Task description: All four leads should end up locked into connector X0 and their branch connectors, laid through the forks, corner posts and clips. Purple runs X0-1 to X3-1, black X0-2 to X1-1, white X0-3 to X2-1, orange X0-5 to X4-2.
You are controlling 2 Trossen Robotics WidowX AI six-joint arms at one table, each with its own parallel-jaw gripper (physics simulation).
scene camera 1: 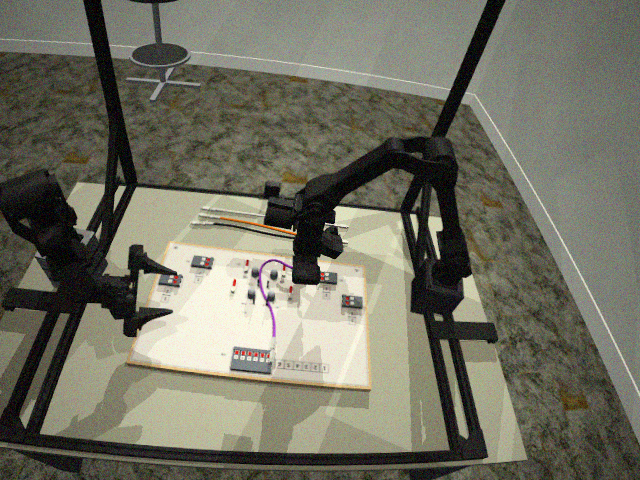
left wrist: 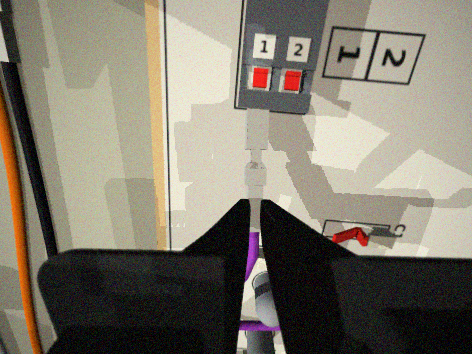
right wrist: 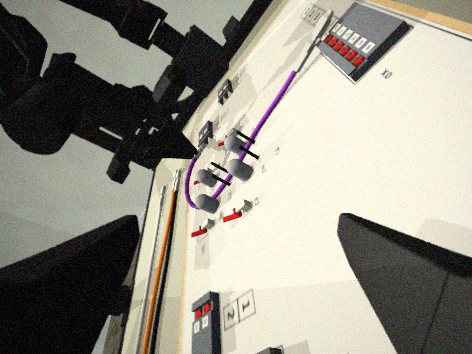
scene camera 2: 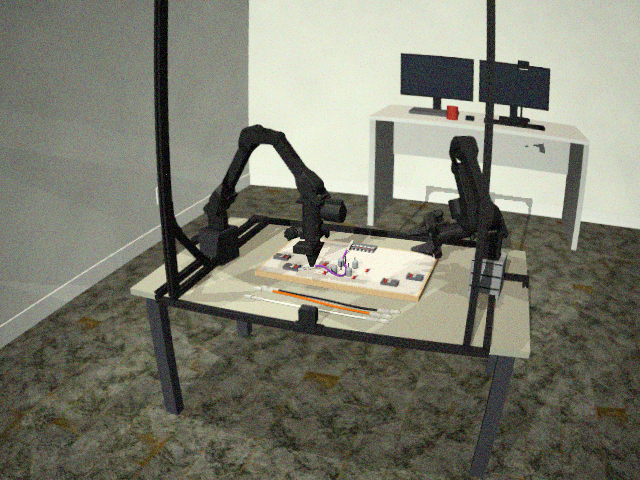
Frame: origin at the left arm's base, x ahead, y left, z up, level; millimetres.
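Where they show: left gripper, fingertip midpoint: (left wrist: 254, 208) (right wrist: 195, 155) (scene camera 2: 312, 266); right gripper, fingertip midpoint: (scene camera 1: 174, 292) (right wrist: 239, 224) (scene camera 2: 408, 241); left arm's base, origin of the base link: (scene camera 1: 444, 277) (right wrist: 180, 48) (scene camera 2: 218, 228); right arm's base, origin of the base link: (scene camera 2: 490, 255).
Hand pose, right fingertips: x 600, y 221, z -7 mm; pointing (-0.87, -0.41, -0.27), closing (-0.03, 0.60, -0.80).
Note:
Things, the pixels of their top centre, and the offset from my right fingertips. "pt": a spot on its surface instead.
- plug, middle of its top: (left wrist: 257, 172) (right wrist: 193, 147) 265 mm back, 196 mm right, 60 mm down
- branch connector, surface spot: (left wrist: 285, 20) pt 324 mm back, 200 mm right, 76 mm down
- connector X0, surface spot: (right wrist: 370, 30) (scene camera 1: 243, 362) pt 178 mm back, 80 mm left, 76 mm down
My left gripper (scene camera 1: 306, 282) (scene camera 2: 312, 264) (left wrist: 254, 208) is shut on the pale end of the purple lead (scene camera 1: 273, 322) (left wrist: 253, 245) (right wrist: 272, 107). In the left wrist view the plug (left wrist: 256, 131) lines up with position 1 of a branch connector (left wrist: 285, 20), its tip at the lower edge; how deep it sits is unclear. The lead bends round the grey posts (scene camera 1: 251, 293) (right wrist: 240, 170); its other plug is at the position 1 end of connector X0 (scene camera 1: 250, 365) (right wrist: 370, 30). My right gripper (scene camera 1: 174, 292) (right wrist: 239, 224) is open and empty over the board's left edge in scene camera 1.
Orange (scene camera 2: 320, 301) (left wrist: 15, 165), black (left wrist: 30, 155) and white leads lie on the table beyond the board's far edge in scene camera 1. Red-levered clips (right wrist: 232, 216) stand near the posts. Two more branch connectors (scene camera 1: 202, 261) (scene camera 1: 170, 280) are near the right gripper, another (scene camera 1: 352, 301) at the right.

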